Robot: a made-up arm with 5 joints.
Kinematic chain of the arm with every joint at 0, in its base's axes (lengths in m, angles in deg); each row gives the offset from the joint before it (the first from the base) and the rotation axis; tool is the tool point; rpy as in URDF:
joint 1: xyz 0.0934 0 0.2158 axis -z
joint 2: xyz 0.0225 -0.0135 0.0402 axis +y
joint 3: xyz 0.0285 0 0.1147 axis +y
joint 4: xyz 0.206 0 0.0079 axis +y
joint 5: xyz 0.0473 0.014 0 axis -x
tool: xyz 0 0 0 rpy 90 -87.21 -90
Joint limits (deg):
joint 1: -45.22..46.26
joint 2: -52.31..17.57
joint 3: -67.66..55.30
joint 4: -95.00..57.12
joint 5: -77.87..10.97
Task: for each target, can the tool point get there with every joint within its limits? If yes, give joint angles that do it. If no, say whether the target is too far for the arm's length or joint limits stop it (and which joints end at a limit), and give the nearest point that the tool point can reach.
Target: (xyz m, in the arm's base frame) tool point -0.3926 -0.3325 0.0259
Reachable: no: too far | nearest point -0.0711 -0.1126 0.4961 | short by 0.611 m
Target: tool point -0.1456 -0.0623 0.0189
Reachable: no: joint limits stop it (at a limit: joint 1, joint 2, joint 3, joint 4) | nearest point 0.1782 -0.0879 0.1260 | short by 0.342 m
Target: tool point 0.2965 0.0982 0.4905
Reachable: yes | joints -25.68 -21.16 -10.78 30.00 -7.42
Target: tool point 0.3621 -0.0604 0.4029
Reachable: yes | joints 12.78 -13.34 7.93 3.66 -17.90
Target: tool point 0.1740 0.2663 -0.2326
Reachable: no: too far | nearest point 0.2081 0.1163 0.1162 | short by 0.381 m
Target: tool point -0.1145 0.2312 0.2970
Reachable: no: joint limits stop it (at a limit: joint 1, joint 2, joint 3, joint 4) | nearest point -0.0441 0.1444 0.4961 | short by 0.228 m
